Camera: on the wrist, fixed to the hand. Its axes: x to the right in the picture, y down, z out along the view.
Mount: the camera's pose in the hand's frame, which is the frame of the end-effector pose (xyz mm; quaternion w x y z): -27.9 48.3 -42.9 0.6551 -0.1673 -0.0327 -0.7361
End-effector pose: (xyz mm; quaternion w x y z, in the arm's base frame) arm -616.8 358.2 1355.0 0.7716 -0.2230 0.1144 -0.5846
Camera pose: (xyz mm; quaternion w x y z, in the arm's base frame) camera -602.5 386.2 1292.1 0.0416 -0.3785 -0.0166 -0.9245
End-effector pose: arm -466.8 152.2 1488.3 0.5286 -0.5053 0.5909 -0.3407
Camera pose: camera -521.8 185.7 1459.8 0.0303 -0.8655 0.0549 -0.4969
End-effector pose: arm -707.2 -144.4 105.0 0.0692 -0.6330 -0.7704 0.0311
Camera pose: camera -648.8 -163.9 139.0 0.0629 -0.1419 0.9781 0.1388
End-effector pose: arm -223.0 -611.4 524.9 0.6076 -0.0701 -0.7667 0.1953
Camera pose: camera -181.1 -567.7 489.0 0.5050 0.4232 -0.6064 -0.4453
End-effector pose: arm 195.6 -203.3 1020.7 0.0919 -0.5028 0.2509 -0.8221
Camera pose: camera 166.6 -219.7 958.7 0.6208 0.5563 0.0712 0.5478
